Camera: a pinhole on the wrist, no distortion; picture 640 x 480 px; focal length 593.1 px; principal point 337.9 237.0 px. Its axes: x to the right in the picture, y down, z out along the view. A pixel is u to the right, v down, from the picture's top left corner.
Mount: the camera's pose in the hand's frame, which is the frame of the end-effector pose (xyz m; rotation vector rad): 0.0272 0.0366 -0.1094 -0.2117 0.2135 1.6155
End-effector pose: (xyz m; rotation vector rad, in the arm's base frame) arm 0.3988 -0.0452 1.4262 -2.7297 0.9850 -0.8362
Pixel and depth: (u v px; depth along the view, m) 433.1 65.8 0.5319
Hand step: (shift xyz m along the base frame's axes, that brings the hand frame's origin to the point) 0.1652 -0.3433 -0.3172
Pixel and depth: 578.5 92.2 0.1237
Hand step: -0.0339 -0.1264 -0.0067
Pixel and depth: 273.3 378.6 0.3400
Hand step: 0.0409 -0.0504 -0.2422
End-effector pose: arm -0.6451 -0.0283 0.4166 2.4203 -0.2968 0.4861
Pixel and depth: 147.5 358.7 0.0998
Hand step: -0.0043 -0.0217 0.0237
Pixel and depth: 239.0 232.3 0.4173
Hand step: 0.0859 -0.2624 -0.1680
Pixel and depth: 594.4 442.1 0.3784
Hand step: -0.1409 -0.3457 -0.0434
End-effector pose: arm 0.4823 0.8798 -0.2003 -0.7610 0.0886 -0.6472
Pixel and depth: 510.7 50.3 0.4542
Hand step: 0.3664 0.2455 0.0429
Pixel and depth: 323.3 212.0 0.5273
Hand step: 0.2434 0.3093 0.1908
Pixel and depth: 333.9 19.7 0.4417
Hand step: 0.3267 0.1732 0.1525
